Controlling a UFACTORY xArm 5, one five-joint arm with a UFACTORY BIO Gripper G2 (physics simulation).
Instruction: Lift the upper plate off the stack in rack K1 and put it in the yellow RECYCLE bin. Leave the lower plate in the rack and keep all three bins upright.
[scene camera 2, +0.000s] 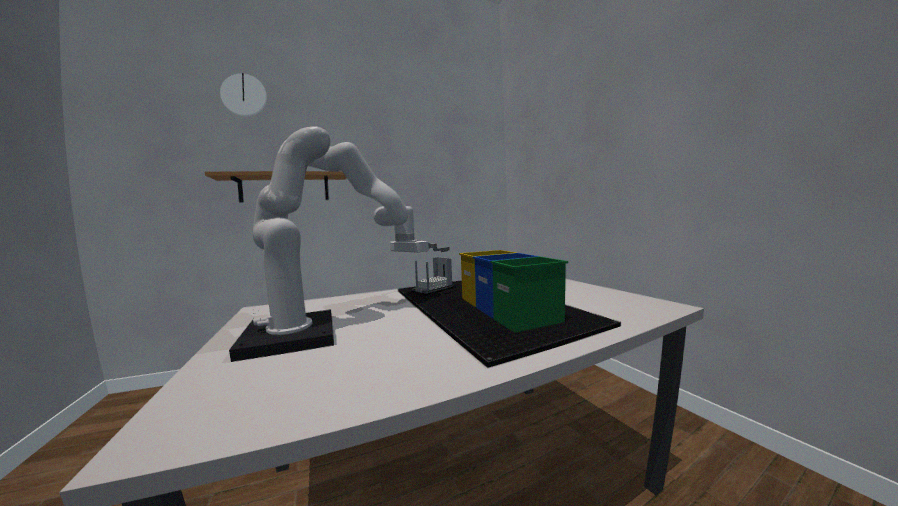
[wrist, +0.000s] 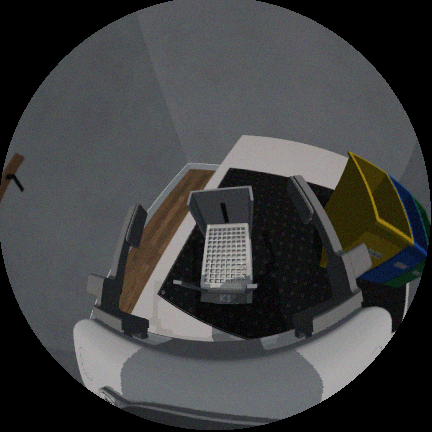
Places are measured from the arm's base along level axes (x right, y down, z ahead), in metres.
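Pixels of known places: end effector, tool point: (scene camera 2: 430, 248) (wrist: 211, 212); arm's base, origin of the base link: (scene camera 2: 289, 326).
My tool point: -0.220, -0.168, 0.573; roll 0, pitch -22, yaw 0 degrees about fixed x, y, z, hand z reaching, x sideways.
Note:
For each thing: its top centre in the pictures, then the offset to it from my tool point, as dx, dy, dz. "spot": a spot on its surface instead. Level surfaces: height alone.
- Rack K1, middle of its top: (wrist: 215, 235) (scene camera 2: 431, 259) -0.007, +0.049, +0.003
- white gridded plate, middle of its top: (wrist: 225, 253) (scene camera 2: 433, 279) -0.009, +0.140, +0.013
- yellow RECYCLE bin, middle of its top: (wrist: 384, 188) (scene camera 2: 487, 253) +0.269, +0.007, +0.106
- blue bin, surface spot: (wrist: 378, 274) (scene camera 2: 481, 297) spot: +0.367, +0.140, +0.001
- green bin, middle of its top: (scene camera 2: 528, 261) +0.526, +0.007, +0.058
- black perforated mat, its level: dy +0.187
- white table, its level: dy +0.200
Rack K1 (scene camera 2: 445, 269) (wrist: 239, 204) is grey, with upright posts and a tall back panel, and stands on the black mat. A white gridded plate (scene camera 2: 433, 282) (wrist: 225, 252) lies flat in it as the top of the stack; the lower plate cannot be made out under it in the wrist view. My gripper (scene camera 2: 443, 248) (wrist: 218, 212) is open and empty, above the rack, with its fingers spread to either side of it in the wrist view. The yellow RECYCLE bin (scene camera 2: 468, 290) (wrist: 345, 207) stands upright, open at the top, right of the rack.
The blue bin (scene camera 2: 482, 298) (wrist: 378, 274) and green bin (scene camera 2: 532, 298) stand upright in a row beside the yellow one. All are on the black perforated mat (scene camera 2: 458, 333) (wrist: 285, 250) on the white table (scene camera 2: 377, 370). A wooden shelf (scene camera 2: 251, 175) is on the wall.

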